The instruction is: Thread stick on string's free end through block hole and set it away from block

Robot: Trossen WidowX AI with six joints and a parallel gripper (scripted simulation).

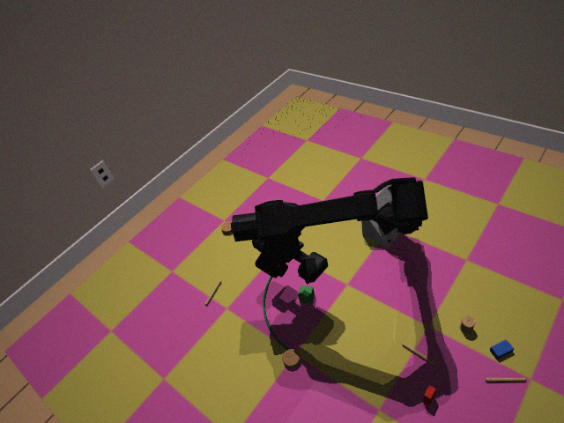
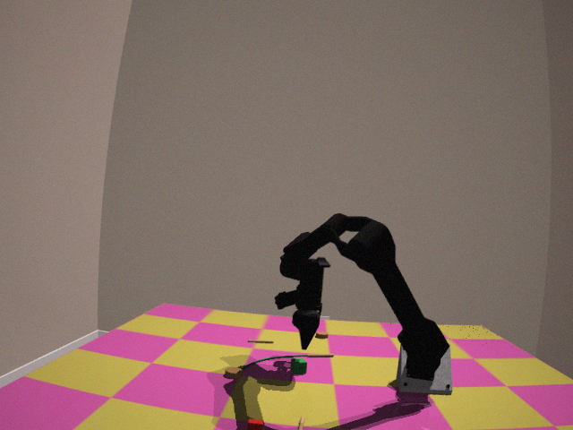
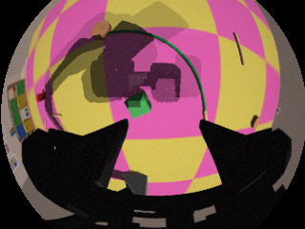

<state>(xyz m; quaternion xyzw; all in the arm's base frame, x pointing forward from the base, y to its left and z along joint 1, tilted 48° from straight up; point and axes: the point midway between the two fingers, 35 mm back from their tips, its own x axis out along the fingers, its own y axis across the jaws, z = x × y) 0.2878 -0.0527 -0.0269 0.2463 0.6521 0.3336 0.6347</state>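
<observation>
The thin wooden stick is 2 cm behind my gripper tip, 9 cm to the right of it and 6 cm below it. From my gripper tip the other things lie so: round wooden button: 14 cm ahead, 13 cm to the left, 6 cm below; red block: 1 cm ahead, 39 cm to the left, 4 cm below; green block: 1 cm ahead, 4 cm to the left, 5 cm below.
</observation>
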